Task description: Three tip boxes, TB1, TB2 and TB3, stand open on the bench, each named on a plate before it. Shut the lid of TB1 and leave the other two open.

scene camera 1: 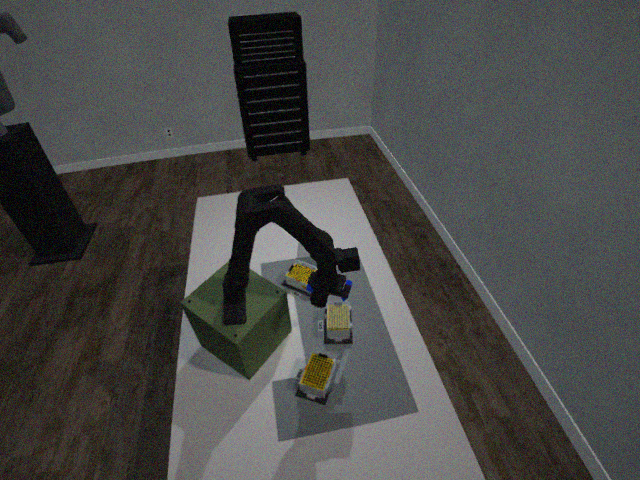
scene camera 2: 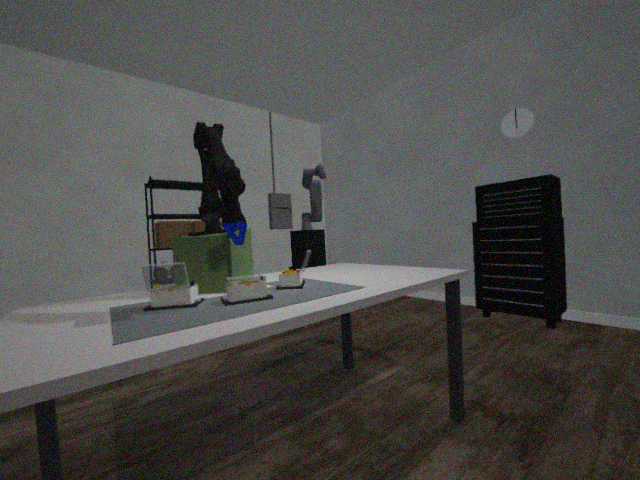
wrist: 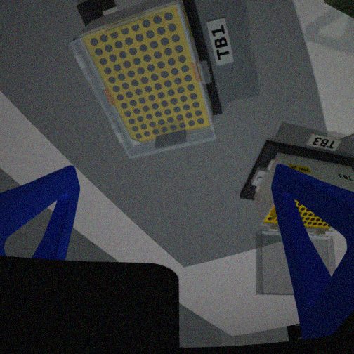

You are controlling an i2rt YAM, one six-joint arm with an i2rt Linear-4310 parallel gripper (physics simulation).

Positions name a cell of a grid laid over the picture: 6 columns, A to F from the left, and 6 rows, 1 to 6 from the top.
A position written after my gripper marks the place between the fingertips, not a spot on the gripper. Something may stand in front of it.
In view: my gripper (wrist: C3), a clear lid (wrist: C2), a clear lid (wrist: E5) and a clear lid (scene camera 2: B4).
